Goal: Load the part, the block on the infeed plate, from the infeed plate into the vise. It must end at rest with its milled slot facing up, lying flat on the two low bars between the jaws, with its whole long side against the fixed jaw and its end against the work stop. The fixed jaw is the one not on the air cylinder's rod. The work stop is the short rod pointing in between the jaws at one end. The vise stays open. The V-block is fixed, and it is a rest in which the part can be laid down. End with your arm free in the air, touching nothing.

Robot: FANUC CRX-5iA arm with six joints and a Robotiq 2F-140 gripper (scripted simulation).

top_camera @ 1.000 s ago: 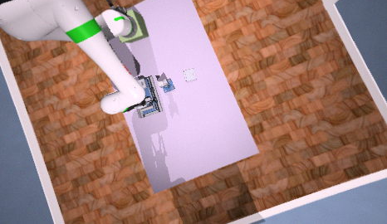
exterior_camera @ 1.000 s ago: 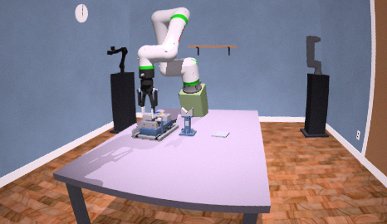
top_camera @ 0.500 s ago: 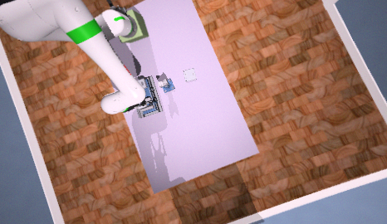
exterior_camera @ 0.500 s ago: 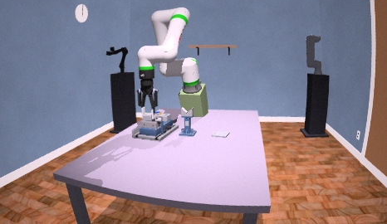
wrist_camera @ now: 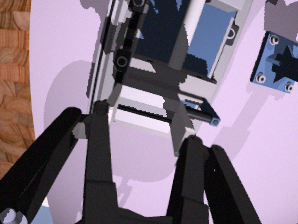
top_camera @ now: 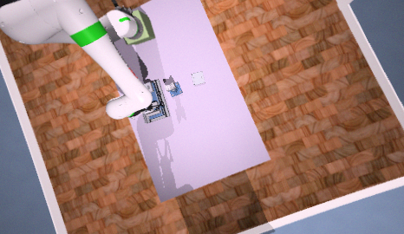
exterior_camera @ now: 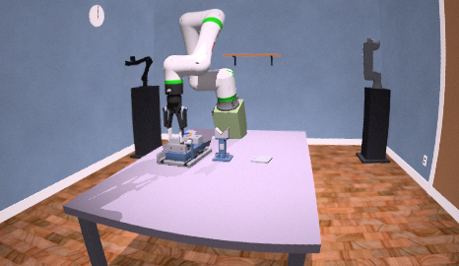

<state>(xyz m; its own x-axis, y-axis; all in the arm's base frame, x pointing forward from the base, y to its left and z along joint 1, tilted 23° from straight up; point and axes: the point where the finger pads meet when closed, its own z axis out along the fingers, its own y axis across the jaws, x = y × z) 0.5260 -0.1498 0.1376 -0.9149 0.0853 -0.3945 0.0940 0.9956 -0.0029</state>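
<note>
Right now my hand is 80 mm past the air cylinder rod, 60 mm above it and 30 mm to the right of it. Round my hand: part: 20 mm below.
</note>
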